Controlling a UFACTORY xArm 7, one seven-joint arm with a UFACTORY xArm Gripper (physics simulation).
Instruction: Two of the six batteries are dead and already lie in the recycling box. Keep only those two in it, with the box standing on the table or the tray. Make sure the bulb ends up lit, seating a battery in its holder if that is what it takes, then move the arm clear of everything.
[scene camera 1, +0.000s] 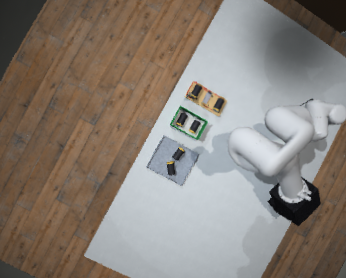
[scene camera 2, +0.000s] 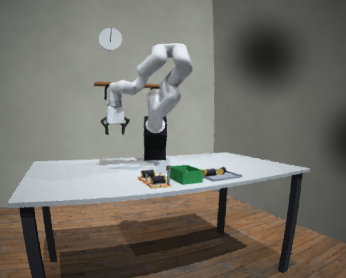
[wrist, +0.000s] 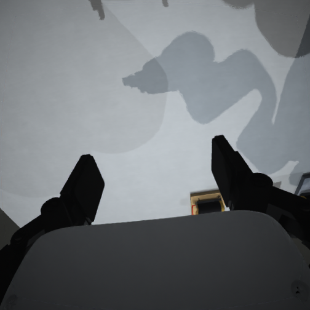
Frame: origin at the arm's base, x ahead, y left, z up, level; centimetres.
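Where they show: gripper, between the fingertips: (scene camera 2: 115, 134); arm's base, origin of its link: (scene camera 1: 293, 190) (scene camera 2: 155, 125).
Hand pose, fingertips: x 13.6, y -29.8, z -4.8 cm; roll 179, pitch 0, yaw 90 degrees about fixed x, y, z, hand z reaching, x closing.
Things, the pixels of their top centre, and the offset from my fingertips. "spot": a spot on its surface instead. Level surfaces: height alone.
- small greyish part, a spot on its surface: (scene camera 1: 207, 97) spot: dx +36.3, dy +8.7, dz -18.6 cm
- green box, centre of its top: (scene camera 2: 185, 168) (scene camera 1: 189, 123) dx +38.7, dy +24.7, dz -13.7 cm
- grey tray, centre of its top: (scene camera 1: 172, 160) (scene camera 2: 216, 173) dx +36.4, dy +44.4, dz -18.5 cm
- white table, height of its surface: dz -19.7 cm
My gripper (scene camera 2: 115, 133) (wrist: 153, 161) is open and empty, high above the table, well apart from the objects. The arm hides it in scene camera 1. A tan-orange holder (scene camera 1: 202, 102) (scene camera 2: 159, 186) (wrist: 196, 194) carries two black batteries (scene camera 1: 195, 91) (scene camera 1: 219, 104). A small greyish part (scene camera 1: 207, 97) between them may be the bulb; whether it is lit I cannot tell. The green box (scene camera 1: 206, 131) (scene camera 2: 186, 175) stands upright on the table with two batteries (scene camera 1: 182, 119) (scene camera 1: 195, 126) inside. Two more batteries (scene camera 1: 178, 153) (scene camera 1: 171, 168) lie on the grey tray (scene camera 1: 161, 155) (scene camera 2: 227, 176).
The holder, box and tray stand in a row near one long edge of the white table (scene camera 1: 200, 215) (scene camera 2: 75, 180). The robot's black base (scene camera 1: 296, 204) (scene camera 2: 155, 146) is at the opposite edge. A clock (scene camera 2: 110, 39) and a brown shelf (scene camera 2: 102, 84) are on the wall behind the arm.
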